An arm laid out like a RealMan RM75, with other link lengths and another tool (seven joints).
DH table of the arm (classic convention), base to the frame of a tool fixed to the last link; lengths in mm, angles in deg. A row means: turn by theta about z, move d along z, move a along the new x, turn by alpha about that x. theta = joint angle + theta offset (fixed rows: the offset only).
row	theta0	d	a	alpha
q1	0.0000	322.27	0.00	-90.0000
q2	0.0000	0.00	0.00	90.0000
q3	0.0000	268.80	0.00	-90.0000
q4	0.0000	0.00	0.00	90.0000
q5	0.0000	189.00	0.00	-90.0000
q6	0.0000	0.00	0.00	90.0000
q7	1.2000	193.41	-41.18	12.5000
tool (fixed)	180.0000	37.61	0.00	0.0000
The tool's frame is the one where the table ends.
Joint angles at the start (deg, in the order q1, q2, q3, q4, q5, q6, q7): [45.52, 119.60, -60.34, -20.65, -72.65, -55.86, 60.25]
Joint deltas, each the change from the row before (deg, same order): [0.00, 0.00, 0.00, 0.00, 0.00, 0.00, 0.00]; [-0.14, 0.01, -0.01, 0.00, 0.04, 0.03, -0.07]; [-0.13, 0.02, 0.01, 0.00, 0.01, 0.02, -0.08]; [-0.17, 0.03, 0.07, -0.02, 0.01, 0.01, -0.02]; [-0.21, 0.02, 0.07, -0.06, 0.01, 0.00, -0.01]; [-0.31, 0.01, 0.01, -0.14, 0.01, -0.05, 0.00]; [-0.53, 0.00, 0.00, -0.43, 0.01, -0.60, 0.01]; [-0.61, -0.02, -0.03, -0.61, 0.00, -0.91, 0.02]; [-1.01, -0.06, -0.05, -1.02, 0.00, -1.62, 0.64]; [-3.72, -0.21, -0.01, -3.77, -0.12, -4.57, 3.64]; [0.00, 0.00, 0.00, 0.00, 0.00, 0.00, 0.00]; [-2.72, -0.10, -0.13, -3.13, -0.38, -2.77, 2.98]
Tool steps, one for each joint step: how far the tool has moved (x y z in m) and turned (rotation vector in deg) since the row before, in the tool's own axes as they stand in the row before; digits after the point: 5 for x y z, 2 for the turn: [0.00000, 0.00000, 0.00000, 0.00, 0.00, 0.00]; [-0.00090, 0.00054, -0.00056, -0.12, -0.06, 0.03]; [-0.00088, 0.00040, -0.00052, -0.10, -0.05, 0.02]; [-0.00092, 0.00072, -0.00070, -0.15, -0.04, 0.12]; [-0.00091, 0.00095, -0.00088, -0.18, -0.03, 0.12]; [-0.00113, 0.00104, -0.00131, -0.16, -0.03, 0.10]; [0.00012, 0.00016, -0.00269, 0.18, 0.33, 0.08]; [0.00116, -0.00053, -0.00331, 0.41, 0.54, 0.00]; [0.00218, -0.00072, -0.00564, 0.77, 0.81, 0.56]; [0.00509, 0.00216, -0.01999, 1.67, 1.91, 2.99]; [0.00000, 0.00000, 0.00000, 0.00, 0.00, 0.00]; [0.00331, 0.00067, -0.01403, 1.09, 0.89, 1.83]
